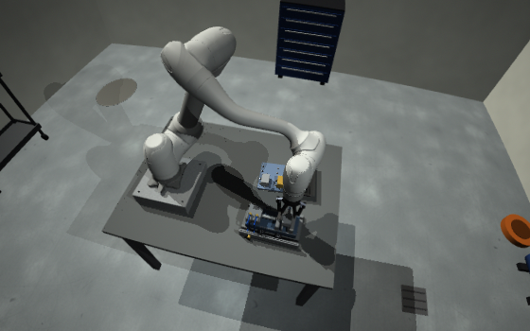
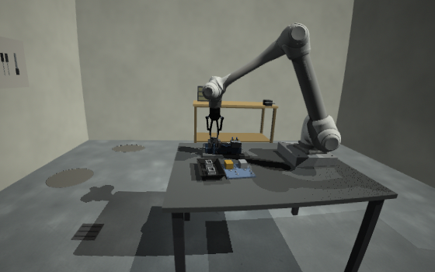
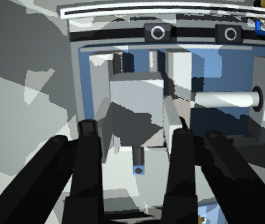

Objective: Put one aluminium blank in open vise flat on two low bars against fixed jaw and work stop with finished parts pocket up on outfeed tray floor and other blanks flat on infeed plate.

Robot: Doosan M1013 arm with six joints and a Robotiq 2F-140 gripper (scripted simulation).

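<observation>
The aluminium blank lies 40 mm below my hand. Round my hand: brass blank: 30 mm behind, 270 mm to the left, 110 mm below; vise: 70 mm behind, 10 mm to the left, 100 mm below; piston rod: 90 mm behind, 20 mm to the left, 60 mm below.
</observation>
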